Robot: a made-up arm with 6 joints. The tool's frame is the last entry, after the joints. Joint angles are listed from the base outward.
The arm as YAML. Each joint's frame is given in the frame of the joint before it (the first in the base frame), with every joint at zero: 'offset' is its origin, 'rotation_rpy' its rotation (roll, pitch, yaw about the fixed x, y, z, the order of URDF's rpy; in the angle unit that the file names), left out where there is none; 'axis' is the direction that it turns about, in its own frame. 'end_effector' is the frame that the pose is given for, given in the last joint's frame.
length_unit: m
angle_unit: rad
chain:
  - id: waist
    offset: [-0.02, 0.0, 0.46]
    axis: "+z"
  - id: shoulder
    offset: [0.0, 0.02, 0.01]
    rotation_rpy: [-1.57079, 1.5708, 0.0]
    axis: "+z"
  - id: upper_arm
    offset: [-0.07, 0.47, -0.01]
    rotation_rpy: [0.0, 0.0, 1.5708]
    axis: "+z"
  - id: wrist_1
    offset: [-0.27, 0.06, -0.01]
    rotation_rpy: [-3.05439, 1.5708, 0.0]
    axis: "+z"
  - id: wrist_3
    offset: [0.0, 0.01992, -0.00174]
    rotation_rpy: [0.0, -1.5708, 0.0]
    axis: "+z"
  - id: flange
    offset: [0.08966, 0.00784, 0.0]
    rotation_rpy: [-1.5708, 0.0, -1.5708]
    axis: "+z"
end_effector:
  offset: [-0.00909, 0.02, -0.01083]
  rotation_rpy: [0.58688, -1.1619, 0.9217]
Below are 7 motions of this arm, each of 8 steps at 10 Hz.
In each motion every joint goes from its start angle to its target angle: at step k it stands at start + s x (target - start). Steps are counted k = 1, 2, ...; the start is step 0. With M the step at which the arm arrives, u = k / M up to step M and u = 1 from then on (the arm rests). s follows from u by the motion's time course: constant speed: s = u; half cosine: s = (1 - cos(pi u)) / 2; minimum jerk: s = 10 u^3 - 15 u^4 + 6 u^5.
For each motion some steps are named. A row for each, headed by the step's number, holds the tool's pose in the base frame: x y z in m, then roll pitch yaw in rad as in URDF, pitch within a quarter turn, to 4 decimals.
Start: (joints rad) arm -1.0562 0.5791 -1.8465 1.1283 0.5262 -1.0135
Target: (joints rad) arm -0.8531 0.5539 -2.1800 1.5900 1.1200 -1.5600
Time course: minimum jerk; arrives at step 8
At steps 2, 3, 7, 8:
2: -0.1281 0.2759 1.1200 -2.2777 -1.2986 -0.2498
3: -0.1444 0.2985 1.1188 -2.7115 -1.2442 0.2211
7: -0.2397 0.3835 1.0884 2.7332 -0.7156 1.1738
8: -0.2423 0.3851 1.0871 2.7227 -0.7006 1.1861

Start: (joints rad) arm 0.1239 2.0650 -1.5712 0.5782 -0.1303 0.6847
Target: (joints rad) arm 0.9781 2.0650 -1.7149 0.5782 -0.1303 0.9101
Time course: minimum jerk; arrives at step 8
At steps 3, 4, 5, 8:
3: 0.5514 0.2287 0.7236 -0.4654 0.4859 -0.0796
4: 0.5001 0.3366 0.7345 -0.3983 0.4737 0.1313
5: 0.4283 0.4330 0.7457 -0.3315 0.4605 0.3429
8: 0.3163 0.5295 0.7595 -0.2503 0.4428 0.6027

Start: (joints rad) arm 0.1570 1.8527 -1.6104 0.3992 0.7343 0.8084
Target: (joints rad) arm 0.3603 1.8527 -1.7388 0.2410 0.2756 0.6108
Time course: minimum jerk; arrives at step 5
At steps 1, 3, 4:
1: 0.4688 0.1121 0.8039 -0.7266 0.9814 -0.0488
3: 0.4811 0.1659 0.8391 -0.8628 0.5669 -0.0307
4: 0.4819 0.1893 0.8570 -0.9006 0.3929 -0.0052

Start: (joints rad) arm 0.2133 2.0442 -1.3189 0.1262 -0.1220 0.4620
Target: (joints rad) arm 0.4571 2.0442 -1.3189 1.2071 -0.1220 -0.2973
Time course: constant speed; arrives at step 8
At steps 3, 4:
3: 0.5150 0.1681 0.6467 -1.1961 0.4916 -0.2347
4: 0.5091 0.1871 0.6476 -1.1736 0.5114 -0.2254

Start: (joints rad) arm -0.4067 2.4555 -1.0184 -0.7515 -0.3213 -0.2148
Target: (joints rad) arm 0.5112 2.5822 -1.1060 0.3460 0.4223 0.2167
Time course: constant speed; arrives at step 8
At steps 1, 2, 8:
1: 0.4728 -0.1754 0.3707 -2.3025 0.7614 -0.2126
2: 0.4802 -0.1196 0.3610 -2.3030 0.8507 -0.2927
8: 0.3774 0.2317 0.3232 3.0309 1.2551 -1.6164

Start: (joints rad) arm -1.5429 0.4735 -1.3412 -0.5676 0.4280 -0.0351
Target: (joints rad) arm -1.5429 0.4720 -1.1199 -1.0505 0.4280 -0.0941
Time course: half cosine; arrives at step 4
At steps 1, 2, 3, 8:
1: -0.0814 0.1766 1.0122 -1.9232 -0.9059 -2.1168
2: -0.0872 0.1644 1.0022 -2.1663 -0.9004 -2.0684
3: -0.0910 0.1530 0.9925 -2.4208 -0.8901 -2.0028
8: -0.0920 0.1484 0.9885 -2.5287 -0.8835 -1.9714

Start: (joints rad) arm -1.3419 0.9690 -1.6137 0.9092 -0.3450 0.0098
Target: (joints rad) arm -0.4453 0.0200 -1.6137 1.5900 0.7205 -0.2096
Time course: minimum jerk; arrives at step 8
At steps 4, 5, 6, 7, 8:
4: -0.1501 0.2260 1.0793 -0.2377 -0.9300 -1.2026
5: -0.2782 0.2929 1.0030 -0.6012 -1.1152 -0.5256
6: -0.3883 0.3067 0.9244 -1.1712 -1.1791 0.2476
7: -0.4443 0.3001 0.8780 -1.5049 -1.1537 0.6726
8: -0.4543 0.2979 0.8690 -1.5621 -1.1444 0.7456

